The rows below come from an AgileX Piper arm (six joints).
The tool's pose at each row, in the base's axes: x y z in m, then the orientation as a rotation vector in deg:
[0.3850, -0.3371, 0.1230, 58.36, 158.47, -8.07]
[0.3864, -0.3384, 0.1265, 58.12, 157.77, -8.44]
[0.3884, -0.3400, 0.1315, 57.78, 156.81, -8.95]
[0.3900, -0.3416, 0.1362, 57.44, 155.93, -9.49]
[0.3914, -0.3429, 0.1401, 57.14, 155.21, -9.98]
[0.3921, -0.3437, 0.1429, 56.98, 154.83, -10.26]
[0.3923, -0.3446, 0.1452, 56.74, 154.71, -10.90]
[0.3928, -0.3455, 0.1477, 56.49, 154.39, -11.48]
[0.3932, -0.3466, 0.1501, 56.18, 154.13, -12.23]
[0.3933, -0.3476, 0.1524, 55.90, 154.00, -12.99]
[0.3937, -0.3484, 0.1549, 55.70, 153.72, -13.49]
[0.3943, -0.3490, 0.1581, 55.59, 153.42, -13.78]
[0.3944, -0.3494, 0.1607, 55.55, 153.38, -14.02]
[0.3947, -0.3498, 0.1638, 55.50, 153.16, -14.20]
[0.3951, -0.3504, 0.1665, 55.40, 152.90, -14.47]
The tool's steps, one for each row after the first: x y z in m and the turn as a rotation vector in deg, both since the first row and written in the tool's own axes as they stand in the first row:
[-0.0026, -0.0002, -0.0030, 0.01, -0.77, 0.02]
[-0.0062, -0.0002, -0.0074, 0.02, -1.83, 0.04]
[-0.0094, -0.0005, -0.0115, 0.08, -2.83, 0.03]
[-0.0120, -0.0006, -0.0149, 0.16, -3.66, 0.01]
[-0.0137, -0.0009, -0.0174, 0.22, -4.10, 0.00]
[-0.0149, -0.0015, -0.0195, 0.57, -4.40, -0.16]
[-0.0163, -0.0019, -0.0217, 0.83, -4.87, -0.27]
[-0.0178, -0.0025, -0.0238, 1.21, -5.34, -0.44]
[-0.0190, -0.0033, -0.0259, 1.63, -5.68, -0.64]
[-0.0203, -0.0037, -0.0282, 1.86, -6.08, -0.72]
[-0.0218, -0.0038, -0.0311, 1.97, -6.43, -0.73]
[-0.0227, -0.0041, -0.0336, 2.11, -6.52, -0.76]
[-0.0238, -0.0043, -0.0365, 2.17, -6.76, -0.74]
[-0.0251, -0.0045, -0.0390, 2.27, -7.07, -0.75]

